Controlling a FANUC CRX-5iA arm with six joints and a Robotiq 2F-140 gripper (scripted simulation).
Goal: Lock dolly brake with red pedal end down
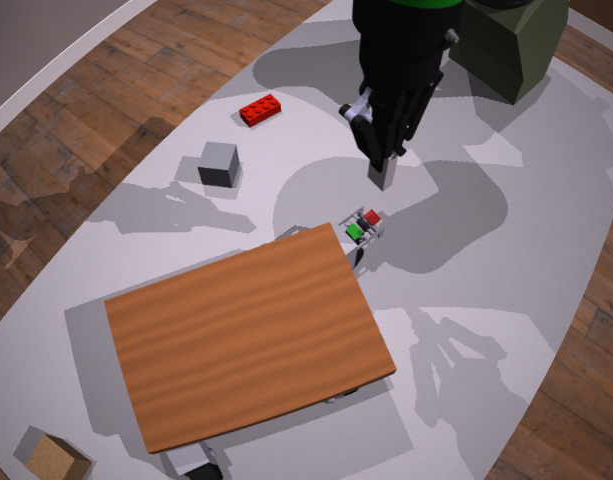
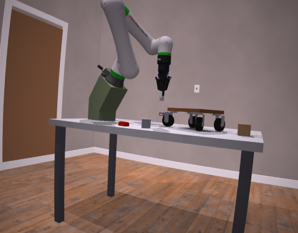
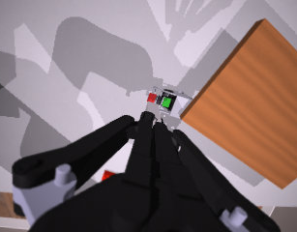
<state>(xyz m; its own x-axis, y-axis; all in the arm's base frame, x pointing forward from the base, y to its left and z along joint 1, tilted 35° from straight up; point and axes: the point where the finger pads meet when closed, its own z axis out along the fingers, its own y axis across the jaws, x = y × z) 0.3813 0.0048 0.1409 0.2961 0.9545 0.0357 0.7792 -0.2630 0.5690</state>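
My gripper is now 20 mm short of the brake pedal and 120 mm above it. The rest, counted from my hand: grey cube 260 mm to the right, 180 mm below; red brick 130 mm behind, 270 mm to the right, 190 mm below; tan cube 530 mm ahead, 190 mm to the right, 170 mm below.
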